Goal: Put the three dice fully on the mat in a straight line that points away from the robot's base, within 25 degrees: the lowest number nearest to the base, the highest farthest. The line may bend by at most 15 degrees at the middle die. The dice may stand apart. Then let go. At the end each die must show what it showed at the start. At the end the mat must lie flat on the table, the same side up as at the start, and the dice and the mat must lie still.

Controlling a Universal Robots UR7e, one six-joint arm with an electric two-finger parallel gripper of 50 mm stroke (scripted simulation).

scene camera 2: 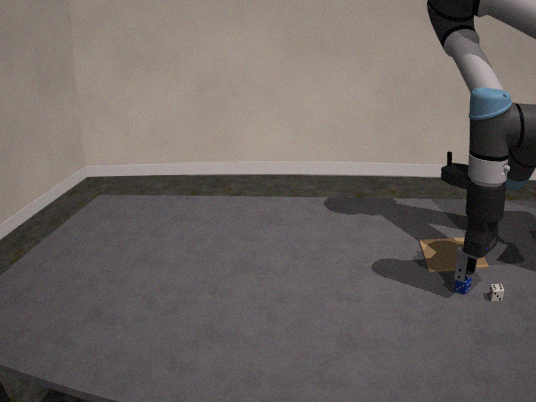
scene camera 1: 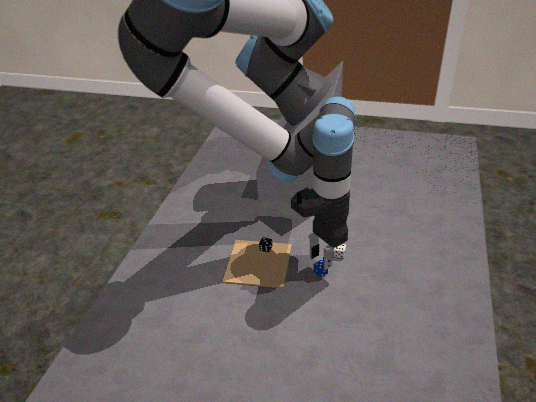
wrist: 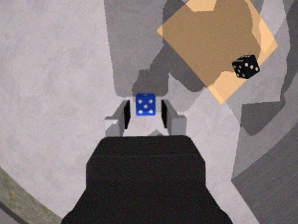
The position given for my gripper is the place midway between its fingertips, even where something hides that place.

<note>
In view: my gripper (scene camera 2: 464,275) and a tan mat (scene camera 1: 247,265).
The tan mat also shows in scene camera 2 (scene camera 2: 440,255). My gripper also shows in scene camera 1 (scene camera 1: 320,261) and in the wrist view (wrist: 145,108).
</note>
